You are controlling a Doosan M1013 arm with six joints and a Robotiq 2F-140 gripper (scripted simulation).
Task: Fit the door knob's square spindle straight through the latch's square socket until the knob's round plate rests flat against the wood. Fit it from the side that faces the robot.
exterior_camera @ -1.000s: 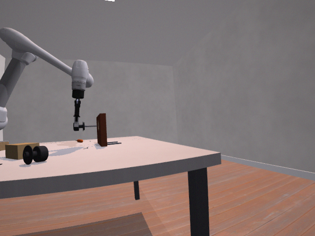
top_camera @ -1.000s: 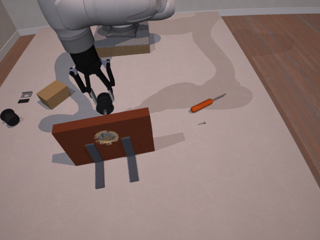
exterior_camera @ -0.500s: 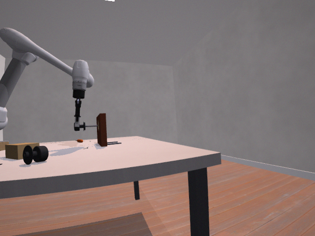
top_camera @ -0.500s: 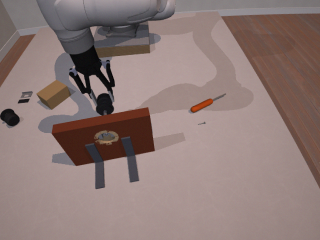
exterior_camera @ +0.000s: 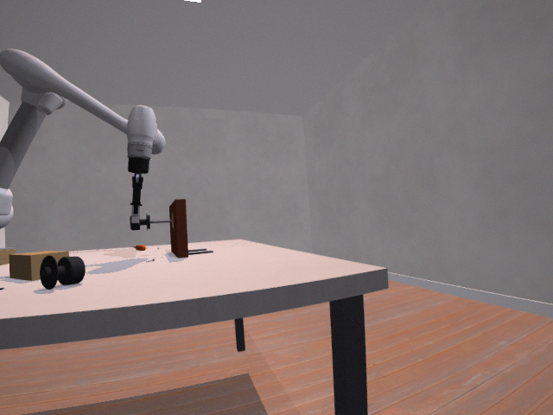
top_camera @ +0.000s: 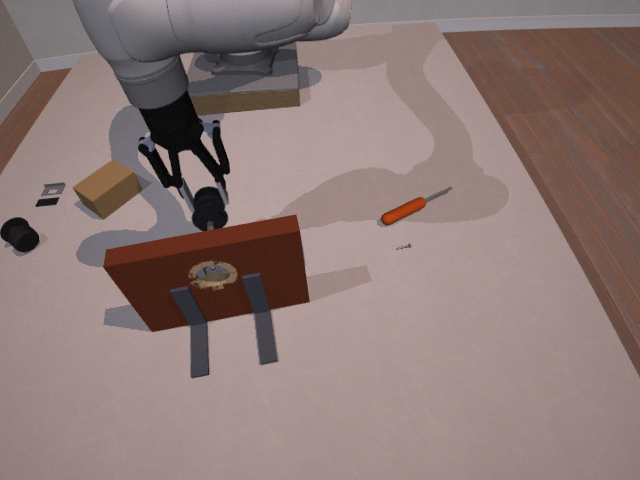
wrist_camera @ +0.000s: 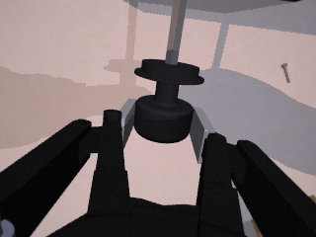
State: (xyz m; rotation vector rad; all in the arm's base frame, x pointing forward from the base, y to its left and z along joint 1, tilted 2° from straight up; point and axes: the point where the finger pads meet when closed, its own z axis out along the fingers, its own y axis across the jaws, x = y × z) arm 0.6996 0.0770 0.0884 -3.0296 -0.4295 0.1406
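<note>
My hand is 15 cm short of the latch socket, 4 cm to the right of it and 3 cm above it. Also, from my hand: tan box (32 cm to the right, 15 cm behind, 13 cm below); brown wood panel (15 cm ahead, 5 cm below, 4 cm to the left); screw (38 cm to the left, 16 cm below, 2 cm behind).
</note>
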